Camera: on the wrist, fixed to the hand. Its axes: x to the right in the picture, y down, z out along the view.
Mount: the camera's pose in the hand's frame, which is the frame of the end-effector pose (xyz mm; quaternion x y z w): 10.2 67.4 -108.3 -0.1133 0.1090 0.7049 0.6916
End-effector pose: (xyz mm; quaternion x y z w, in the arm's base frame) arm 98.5 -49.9 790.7 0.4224 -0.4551 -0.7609 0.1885
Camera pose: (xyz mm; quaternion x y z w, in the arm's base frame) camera 174.3 -149.2 818.5 0.0329 -0.5058 -0.3989 0.7642
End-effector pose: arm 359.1 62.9 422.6 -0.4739 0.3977 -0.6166 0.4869
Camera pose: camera 268.1 41.9 335.1 -0.0354 0.7321 -0.0898 0.6744
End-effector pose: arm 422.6 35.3 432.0 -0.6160 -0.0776 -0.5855 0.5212
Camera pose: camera 403.9 -79.3 378.2 -0.4760 0.5037 -0.1135 0.7119
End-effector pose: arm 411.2 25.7 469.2 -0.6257 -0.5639 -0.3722 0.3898
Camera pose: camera 476.4 -72.4 519.2 -0.8339 0.1357 -0.1147 0.5226
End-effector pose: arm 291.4 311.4 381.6 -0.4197 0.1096 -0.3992 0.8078
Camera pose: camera 279.9 262.1 264.1 -0.2610 0.5049 0.2600 0.7806
